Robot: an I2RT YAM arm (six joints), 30 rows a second.
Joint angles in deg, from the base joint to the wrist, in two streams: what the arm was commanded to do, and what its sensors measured. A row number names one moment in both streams.
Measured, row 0: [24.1, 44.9, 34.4, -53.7, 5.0, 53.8]
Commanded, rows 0 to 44: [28.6, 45.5, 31.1, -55.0, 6.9, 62.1]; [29.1, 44.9, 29.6, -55.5, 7.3, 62.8]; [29.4, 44.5, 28.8, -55.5, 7.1, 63.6]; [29.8, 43.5, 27.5, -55.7, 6.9, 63.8]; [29.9, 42.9, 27.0, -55.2, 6.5, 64.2]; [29.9, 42.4, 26.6, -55.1, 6.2, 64.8]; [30.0, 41.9, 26.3, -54.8, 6.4, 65.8]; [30.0, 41.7, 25.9, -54.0, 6.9, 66.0]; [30.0, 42.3, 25.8, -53.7, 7.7, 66.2]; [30.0, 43.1, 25.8, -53.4, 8.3, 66.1]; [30.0, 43.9, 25.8, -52.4, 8.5, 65.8]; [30.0, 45.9, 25.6, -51.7, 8.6, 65.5]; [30.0, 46.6, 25.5, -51.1, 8.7, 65.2]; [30.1, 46.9, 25.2, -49.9, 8.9, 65.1]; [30.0, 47.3, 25.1, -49.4, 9.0, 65.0]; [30.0, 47.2, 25.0, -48.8, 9.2, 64.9]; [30.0, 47.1, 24.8, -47.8, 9.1, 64.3]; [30.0, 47.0, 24.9, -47.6, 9.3, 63.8]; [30.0, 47.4, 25.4, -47.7, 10.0, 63.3]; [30.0, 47.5, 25.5, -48.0, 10.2, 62.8]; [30.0, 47.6, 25.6, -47.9, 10.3, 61.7]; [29.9, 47.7, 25.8, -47.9, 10.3, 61.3]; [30.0, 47.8, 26.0, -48.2, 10.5, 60.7]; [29.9, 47.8, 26.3, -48.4, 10.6, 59.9]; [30.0, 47.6, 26.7, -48.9, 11.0, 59.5]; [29.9, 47.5, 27.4, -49.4, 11.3, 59.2]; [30.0, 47.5, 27.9, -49.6, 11.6, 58.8]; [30.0, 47.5, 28.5, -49.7, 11.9, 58.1]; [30.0, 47.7, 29.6, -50.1, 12.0, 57.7]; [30.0, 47.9, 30.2, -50.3, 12.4, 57.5]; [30.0, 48.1, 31.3, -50.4, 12.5, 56.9]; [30.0, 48.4, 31.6, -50.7, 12.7, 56.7]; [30.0, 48.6, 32.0, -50.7, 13.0, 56.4]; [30.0, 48.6, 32.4, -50.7, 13.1, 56.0]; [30.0, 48.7, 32.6, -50.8, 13.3, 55.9]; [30.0, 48.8, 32.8, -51.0, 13.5, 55.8]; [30.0, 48.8, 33.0, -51.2, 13.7, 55.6]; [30.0, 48.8, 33.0, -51.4, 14.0, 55.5]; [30.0, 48.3, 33.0, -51.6, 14.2, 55.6]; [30.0, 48.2, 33.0, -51.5, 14.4, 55.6]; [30.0, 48.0, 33.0, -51.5, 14.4, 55.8]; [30.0, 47.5, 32.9, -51.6, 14.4, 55.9]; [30.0, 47.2, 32.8, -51.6, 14.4, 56.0]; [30.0, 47.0, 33.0, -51.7, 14.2, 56.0]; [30.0, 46.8, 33.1, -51.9, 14.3, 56.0]
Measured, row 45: [29.6, 48.1, 31.1, -51.2, 12.4, 56.4]
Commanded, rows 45 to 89: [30.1, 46.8, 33.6, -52.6, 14.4, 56.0]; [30.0, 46.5, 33.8, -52.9, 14.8, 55.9]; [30.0, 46.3, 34.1, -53.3, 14.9, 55.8]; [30.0, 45.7, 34.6, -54.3, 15.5, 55.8]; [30.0, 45.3, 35.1, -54.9, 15.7, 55.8]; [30.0, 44.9, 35.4, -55.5, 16.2, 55.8]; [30.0, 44.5, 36.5, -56.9, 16.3, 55.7]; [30.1, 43.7, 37.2, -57.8, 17.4, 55.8]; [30.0, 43.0, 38.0, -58.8, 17.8, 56.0]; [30.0, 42.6, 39.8, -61.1, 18.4, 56.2]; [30.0, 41.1, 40.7, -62.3, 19.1, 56.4]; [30.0, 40.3, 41.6, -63.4, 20.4, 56.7]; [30.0, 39.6, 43.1, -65.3, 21.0, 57.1]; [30.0, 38.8, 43.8, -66.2, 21.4, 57.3]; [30.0, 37.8, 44.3, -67.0, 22.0, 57.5]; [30.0, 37.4, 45.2, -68.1, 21.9, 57.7]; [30.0, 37.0, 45.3, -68.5, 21.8, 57.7]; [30.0, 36.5, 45.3, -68.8, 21.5, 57.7]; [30.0, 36.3, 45.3, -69.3, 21.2, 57.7]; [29.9, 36.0, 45.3, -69.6, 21.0, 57.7]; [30.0, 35.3, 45.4, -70.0, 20.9, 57.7]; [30.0, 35.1, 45.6, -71.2, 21.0, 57.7]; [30.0, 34.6, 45.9, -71.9, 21.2, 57.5]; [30.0, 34.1, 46.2, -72.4, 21.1, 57.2]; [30.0, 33.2, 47.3, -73.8, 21.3, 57.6]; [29.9, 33.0, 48.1, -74.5, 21.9, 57.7]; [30.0, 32.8, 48.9, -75.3, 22.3, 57.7]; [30.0, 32.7, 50.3, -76.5, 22.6, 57.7]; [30.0, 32.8, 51.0, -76.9, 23.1, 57.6]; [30.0, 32.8, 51.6, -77.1, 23.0, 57.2]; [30.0, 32.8, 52.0, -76.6, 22.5, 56.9]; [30.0, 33.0, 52.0, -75.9, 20.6, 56.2]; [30.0, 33.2, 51.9, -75.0, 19.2, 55.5]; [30.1, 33.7, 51.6, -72.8, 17.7, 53.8]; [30.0, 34.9, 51.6, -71.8, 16.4, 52.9]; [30.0, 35.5, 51.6, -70.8, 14.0, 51.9]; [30.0, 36.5, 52.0, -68.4, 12.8, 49.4]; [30.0, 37.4, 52.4, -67.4, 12.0, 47.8]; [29.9, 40.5, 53.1, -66.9, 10.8, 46.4]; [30.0, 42.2, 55.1, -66.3, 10.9, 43.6]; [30.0, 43.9, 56.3, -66.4, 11.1, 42.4]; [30.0, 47.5, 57.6, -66.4, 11.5, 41.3]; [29.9, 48.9, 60.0, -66.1, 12.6, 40.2]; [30.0, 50.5, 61.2, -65.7, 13.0, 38.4]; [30.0, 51.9, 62.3, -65.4, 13.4, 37.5]
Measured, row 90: [29.7, 48.7, 57.3, -69.7, 12.8, 44.2]
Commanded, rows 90 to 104: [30.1, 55.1, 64.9, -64.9, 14.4, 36.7]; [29.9, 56.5, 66.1, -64.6, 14.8, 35.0]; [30.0, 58.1, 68.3, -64.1, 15.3, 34.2]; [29.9, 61.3, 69.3, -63.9, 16.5, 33.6]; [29.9, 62.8, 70.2, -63.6, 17.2, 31.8]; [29.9, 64.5, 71.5, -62.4, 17.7, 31.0]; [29.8, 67.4, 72.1, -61.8, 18.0, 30.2]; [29.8, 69.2, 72.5, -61.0, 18.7, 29.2]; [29.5, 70.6, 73.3, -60.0, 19.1, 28.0]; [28.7, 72.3, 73.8, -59.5, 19.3, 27.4]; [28.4, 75.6, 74.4, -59.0, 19.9, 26.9]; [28.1, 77.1, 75.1, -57.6, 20.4, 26.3]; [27.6, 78.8, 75.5, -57.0, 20.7, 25.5]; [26.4, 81.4, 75.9, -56.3, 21.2, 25.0]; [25.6, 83.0, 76.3, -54.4, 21.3, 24.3]
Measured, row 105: [27.7, 79.8, 73.4, -59.3, 18.3, 28.4]
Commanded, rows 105 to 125: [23.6, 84.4, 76.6, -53.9, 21.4, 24.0]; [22.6, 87.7, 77.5, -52.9, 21.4, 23.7]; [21.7, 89.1, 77.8, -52.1, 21.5, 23.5]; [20.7, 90.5, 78.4, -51.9, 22.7, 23.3]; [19.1, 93.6, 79.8, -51.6, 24.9, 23.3]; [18.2, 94.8, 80.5, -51.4, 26.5, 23.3]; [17.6, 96.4, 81.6, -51.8, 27.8, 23.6]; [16.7, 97.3, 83.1, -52.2, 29.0, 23.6]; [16.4, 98.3, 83.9, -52.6, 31.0, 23.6]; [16.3, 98.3, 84.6, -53.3, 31.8, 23.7]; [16.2, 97.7, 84.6, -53.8, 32.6, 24.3]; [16.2, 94.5, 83.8, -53.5, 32.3, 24.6]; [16.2, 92.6, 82.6, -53.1, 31.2, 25.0]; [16.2, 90.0, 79.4, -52.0, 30.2, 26.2]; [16.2, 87.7, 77.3, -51.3, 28.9, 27.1]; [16.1, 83.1, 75.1, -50.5, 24.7, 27.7]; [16.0, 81.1, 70.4, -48.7, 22.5, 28.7]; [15.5, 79.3, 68.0, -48.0, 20.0, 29.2]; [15.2, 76.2, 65.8, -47.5, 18.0, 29.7]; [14.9, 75.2, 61.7, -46.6, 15.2, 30.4]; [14.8, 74.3, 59.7, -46.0, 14.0, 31.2]
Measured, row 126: [15.5, 77.5, 65.6, -49.1, 21.2, 27.8]
